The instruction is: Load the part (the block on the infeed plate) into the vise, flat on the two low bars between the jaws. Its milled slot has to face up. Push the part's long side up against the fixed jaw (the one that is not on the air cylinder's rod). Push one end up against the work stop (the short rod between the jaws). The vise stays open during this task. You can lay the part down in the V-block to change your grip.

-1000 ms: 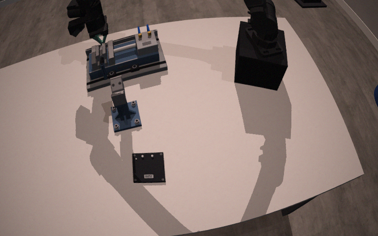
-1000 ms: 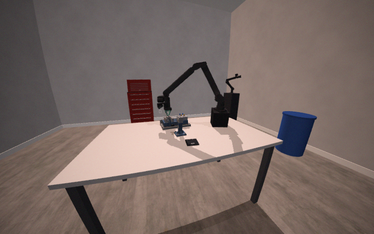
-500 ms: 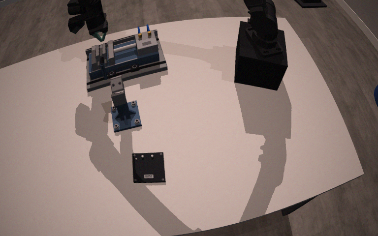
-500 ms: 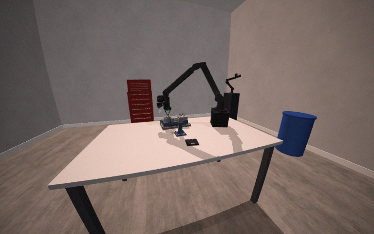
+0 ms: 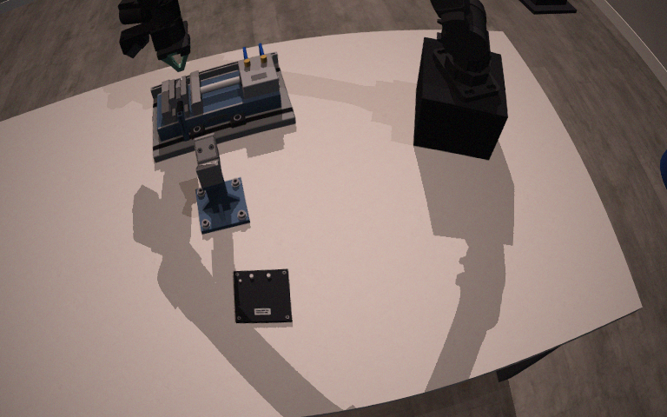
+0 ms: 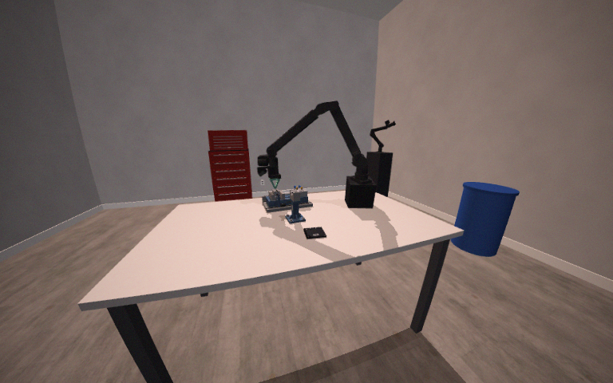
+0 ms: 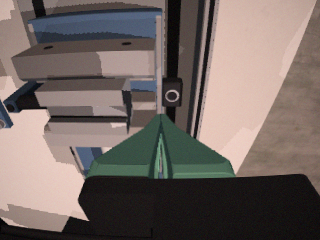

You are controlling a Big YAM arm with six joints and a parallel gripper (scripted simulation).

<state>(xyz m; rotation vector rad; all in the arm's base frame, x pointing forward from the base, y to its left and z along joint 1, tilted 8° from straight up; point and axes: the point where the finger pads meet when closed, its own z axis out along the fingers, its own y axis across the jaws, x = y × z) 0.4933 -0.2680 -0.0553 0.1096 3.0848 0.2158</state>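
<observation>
Now: hand 50 mm to the right of the part, 10 mm short of it and 10 mm above it. Round my hand: fixed jaw (50 mm to the left, 40 mm below, 40 mm ahead); then moving jaw (60 mm to the left, 40 mm below, 20 mm behind); then dark short rod (100 mm to the left, 30 mm below, 10 mm ahead).
</observation>
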